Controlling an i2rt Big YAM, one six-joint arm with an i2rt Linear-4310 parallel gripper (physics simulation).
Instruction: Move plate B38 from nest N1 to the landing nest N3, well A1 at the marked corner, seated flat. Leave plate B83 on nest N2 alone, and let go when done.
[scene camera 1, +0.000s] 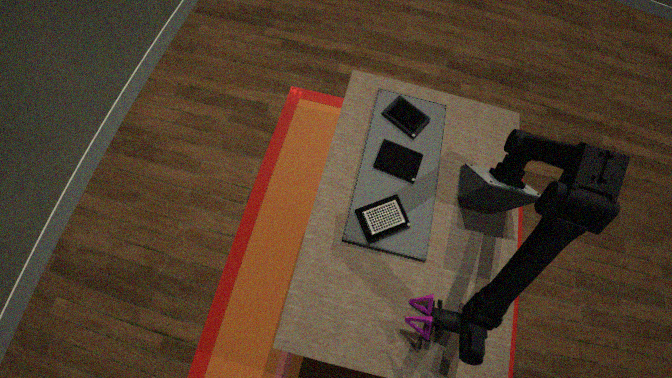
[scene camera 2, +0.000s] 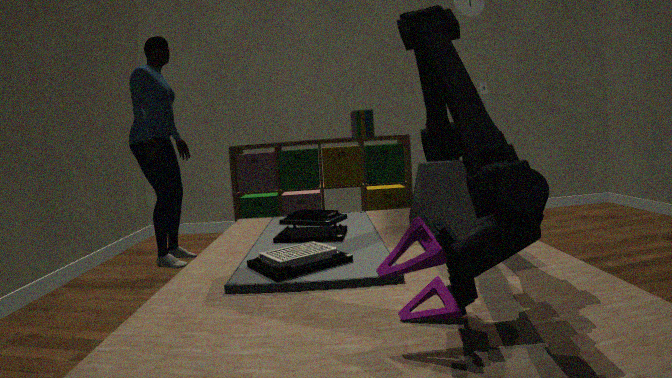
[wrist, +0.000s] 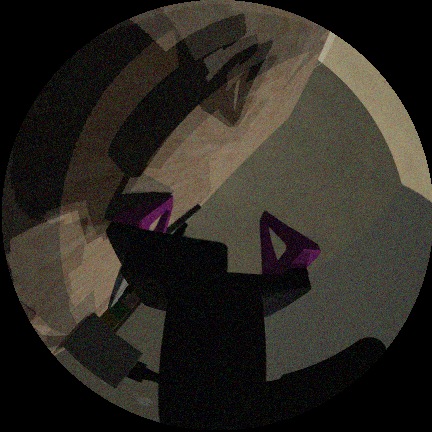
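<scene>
A white well plate (scene camera 1: 385, 218) (scene camera 2: 298, 253) sits on a black nest (scene camera 1: 371, 235) (scene camera 2: 280, 272) at the near end of the grey board (scene camera 1: 420, 245) (scene camera 2: 240, 288). A middle nest (scene camera 1: 398, 160) (scene camera 2: 310, 234) looks dark and flat. The far nest (scene camera 1: 406, 116) (scene camera 2: 313, 217) seems to bear a dark plate, but this is hard to tell. No labels or marked well are readable. My gripper (scene camera 1: 408, 311) (scene camera 2: 390, 297) (wrist: 218, 207), with purple fingers, is open and empty. It is beyond the board's near end, low above the table and apart from the plates. The plates do not show in the wrist view.
A grey block (scene camera 1: 482, 192) (scene camera 2: 440, 192) stands beside the board, by the arm's base. The table (scene camera 1: 320, 300) (scene camera 2: 250, 340) has an orange, red-edged area (scene camera 1: 265, 240) alongside. A person (scene camera 2: 155, 115) stands at the back left, near a shelf unit (scene camera 2: 232, 185).
</scene>
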